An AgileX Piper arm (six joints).
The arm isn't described. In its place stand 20 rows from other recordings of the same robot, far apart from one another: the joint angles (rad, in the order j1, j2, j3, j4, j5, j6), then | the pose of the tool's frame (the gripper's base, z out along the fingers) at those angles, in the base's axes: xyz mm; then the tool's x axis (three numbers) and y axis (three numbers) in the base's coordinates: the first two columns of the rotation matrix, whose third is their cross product.
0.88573 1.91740 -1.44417 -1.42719 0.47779 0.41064 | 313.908, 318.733, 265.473, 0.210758, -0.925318, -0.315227, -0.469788, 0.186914, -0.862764
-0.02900 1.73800 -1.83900 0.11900 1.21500 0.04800 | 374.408, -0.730, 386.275, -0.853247, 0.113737, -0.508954, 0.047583, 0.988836, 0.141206
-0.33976 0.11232 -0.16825 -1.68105 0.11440 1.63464 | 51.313, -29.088, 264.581, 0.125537, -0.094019, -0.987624, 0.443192, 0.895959, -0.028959
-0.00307 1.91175 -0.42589 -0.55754 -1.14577 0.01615 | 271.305, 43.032, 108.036, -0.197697, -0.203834, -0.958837, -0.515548, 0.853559, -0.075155
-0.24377 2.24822 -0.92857 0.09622 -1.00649 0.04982 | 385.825, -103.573, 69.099, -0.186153, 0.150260, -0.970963, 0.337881, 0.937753, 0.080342
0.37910 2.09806 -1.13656 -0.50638 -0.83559 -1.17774 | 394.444, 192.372, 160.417, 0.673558, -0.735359, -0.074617, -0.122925, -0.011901, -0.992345
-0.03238 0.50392 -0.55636 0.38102 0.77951 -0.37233 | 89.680, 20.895, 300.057, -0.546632, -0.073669, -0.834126, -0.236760, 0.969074, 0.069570
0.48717 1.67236 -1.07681 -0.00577 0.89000 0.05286 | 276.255, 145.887, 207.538, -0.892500, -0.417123, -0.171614, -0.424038, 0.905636, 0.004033
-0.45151 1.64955 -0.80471 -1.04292 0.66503 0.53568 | 240.281, -170.430, 175.385, -0.973150, 0.107969, -0.203276, 0.212027, 0.764190, -0.609146
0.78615 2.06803 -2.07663 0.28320 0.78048 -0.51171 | 331.009, 356.829, 343.642, -0.171838, -0.592492, -0.787035, -0.897434, 0.423656, -0.122993
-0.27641 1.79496 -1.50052 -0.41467 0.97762 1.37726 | 362.960, -134.561, 281.624, -0.014587, 0.892713, -0.450389, 0.958451, 0.140820, 0.248077
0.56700 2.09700 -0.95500 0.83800 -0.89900 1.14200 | 355.266, 163.449, 114.794, 0.074338, 0.996621, -0.034924, 0.284895, 0.012337, 0.958479
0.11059 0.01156 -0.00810 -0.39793 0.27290 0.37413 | 56.023, -3.342, 192.558, -0.166850, -0.029041, -0.985554, -0.009183, 0.999569, -0.027899
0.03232 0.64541 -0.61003 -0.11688 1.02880 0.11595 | 98.038, -5.926, 283.774, -0.824079, 0.028535, -0.565756, 0.069750, 0.996242, -0.051350
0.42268 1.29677 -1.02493 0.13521 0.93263 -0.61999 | 225.117, 112.059, 299.746, -0.470236, -0.771125, -0.429237, -0.807378, 0.572288, -0.143621
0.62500 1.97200 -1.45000 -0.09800 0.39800 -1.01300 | 361.934, 256.875, 215.043, 0.233548, -0.931543, -0.278718, -0.788875, -0.013952, -0.614395
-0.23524 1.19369 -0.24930 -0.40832 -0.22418 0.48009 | 181.561, -35.256, 169.679, -0.574036, 0.220385, -0.788614, 0.210971, 0.970390, 0.117617
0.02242 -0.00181 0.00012 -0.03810 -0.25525 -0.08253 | 50.970, 2.018, 235.949, 0.338487, -0.111548, -0.934336, 0.008913, 0.993284, -0.115356
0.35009 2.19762 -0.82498 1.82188 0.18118 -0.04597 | 292.994, 123.890, 9.899, -0.198032, 0.953091, 0.228913, 0.950211, 0.129344, 0.283495
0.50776 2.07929 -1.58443 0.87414 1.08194 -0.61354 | 344.856, 262.403, 207.372, -0.780990, -0.520326, -0.345420, -0.606566, 0.500196, 0.617966
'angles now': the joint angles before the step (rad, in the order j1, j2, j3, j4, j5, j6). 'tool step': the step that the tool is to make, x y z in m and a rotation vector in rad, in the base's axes. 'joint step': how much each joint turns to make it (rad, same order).
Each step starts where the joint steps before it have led.
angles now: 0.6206, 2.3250, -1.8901, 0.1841, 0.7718, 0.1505
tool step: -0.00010, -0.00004, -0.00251, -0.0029, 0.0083, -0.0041
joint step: 0.0000, 0.0047, 0.0001, 0.0000, 0.0031, 0.0052
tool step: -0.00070, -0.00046, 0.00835, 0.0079, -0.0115, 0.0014
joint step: 0.0000, -0.0168, 0.0000, 0.0000, 0.0030, -0.0010
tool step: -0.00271, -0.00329, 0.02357, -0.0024, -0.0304, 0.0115
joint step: 0.0000, -0.0468, -0.0053, -0.0222, 0.0291, 0.0001
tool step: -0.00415, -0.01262, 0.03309, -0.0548, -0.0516, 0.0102
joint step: -0.0052, -0.0722, -0.0024, -0.0859, 0.0635, 0.0146
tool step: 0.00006, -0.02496, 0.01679, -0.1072, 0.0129, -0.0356
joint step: -0.0285, -0.0447, -0.0002, -0.0974, 0.1155, 0.0315
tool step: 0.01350, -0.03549, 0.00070, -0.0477, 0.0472, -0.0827
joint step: -0.0758, -0.0067, 0.0001, -0.0191, 0.0720, 0.0084
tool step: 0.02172, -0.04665, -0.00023, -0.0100, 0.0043, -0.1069
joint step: -0.1089, 0.0000, 0.0000, -0.0066, 0.0082, -0.0014
